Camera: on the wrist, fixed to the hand. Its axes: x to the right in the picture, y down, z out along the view.
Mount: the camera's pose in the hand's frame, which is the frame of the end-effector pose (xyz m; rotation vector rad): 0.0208 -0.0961 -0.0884 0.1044 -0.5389 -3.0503
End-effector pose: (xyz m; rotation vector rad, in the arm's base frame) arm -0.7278 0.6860 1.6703 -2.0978 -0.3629 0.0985
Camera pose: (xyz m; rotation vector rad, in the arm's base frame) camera -0.7100 0.6663 1.7998 0.4612 -2.8374 -0.9745
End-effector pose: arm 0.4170 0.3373 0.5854 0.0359 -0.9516 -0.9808
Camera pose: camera 0.4167 0.2329 0.5043 -0.9170 0.3449 1.8343
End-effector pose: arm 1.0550 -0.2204 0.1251 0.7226 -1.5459 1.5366
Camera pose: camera 1.1402 -0.1389 0.1851 1.7713 0.5305 -1.0187
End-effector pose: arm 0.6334 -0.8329 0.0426 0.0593 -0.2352 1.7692
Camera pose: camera 0.7304 -0.7775 -0.0282 0.5603 -0.1304 -1.3133
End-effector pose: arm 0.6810 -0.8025 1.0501 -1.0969 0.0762 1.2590
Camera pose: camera 0.8080 -0.8392 1.0507 0.1775 -1.3430 -1.3162
